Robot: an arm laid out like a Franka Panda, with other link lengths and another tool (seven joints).
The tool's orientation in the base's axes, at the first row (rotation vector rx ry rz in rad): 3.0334 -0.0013 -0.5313
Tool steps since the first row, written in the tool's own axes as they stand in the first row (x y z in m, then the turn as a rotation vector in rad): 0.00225 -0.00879 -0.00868 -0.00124 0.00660 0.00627; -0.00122 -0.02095 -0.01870 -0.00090 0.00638 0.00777; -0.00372 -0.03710 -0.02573 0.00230 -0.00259 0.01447; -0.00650 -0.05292 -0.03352 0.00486 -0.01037 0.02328; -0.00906 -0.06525 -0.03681 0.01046 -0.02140 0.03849
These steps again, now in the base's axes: 0.00498 0.00928 0.00685 -0.00323 -0.00695 -0.00506; 0.00500 0.02206 0.01668 -0.00342 -0.00683 -0.00660; 0.00487 0.03864 0.02314 -0.00278 0.00168 -0.01452; 0.00475 0.05493 0.03043 -0.00344 0.00888 -0.02414; 0.00334 0.06747 0.03363 -0.00344 0.01889 -0.04099
